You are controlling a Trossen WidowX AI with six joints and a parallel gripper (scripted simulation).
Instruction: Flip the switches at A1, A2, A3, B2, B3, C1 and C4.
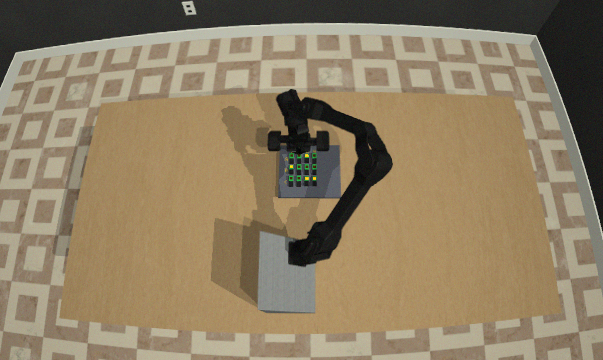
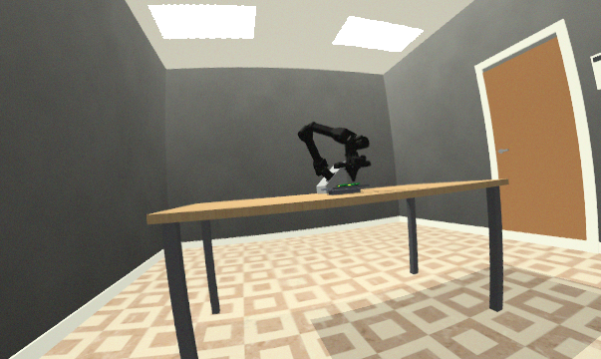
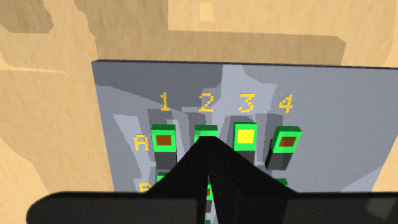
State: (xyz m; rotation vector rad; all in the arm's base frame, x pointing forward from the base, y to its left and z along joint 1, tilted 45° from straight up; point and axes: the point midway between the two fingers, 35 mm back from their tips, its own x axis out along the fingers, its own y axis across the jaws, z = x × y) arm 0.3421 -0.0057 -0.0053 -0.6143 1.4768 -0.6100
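Now: hand 1 cm past the switch A3, 2 cm to the left of it and 5 cm above it. Round my hand: switch A2: 1 cm behind, 5 cm below; switch A4: 1 cm behind, 5 cm to the right, 5 cm below; switch A1: 1 cm behind, 3 cm to the left, 5 cm below.
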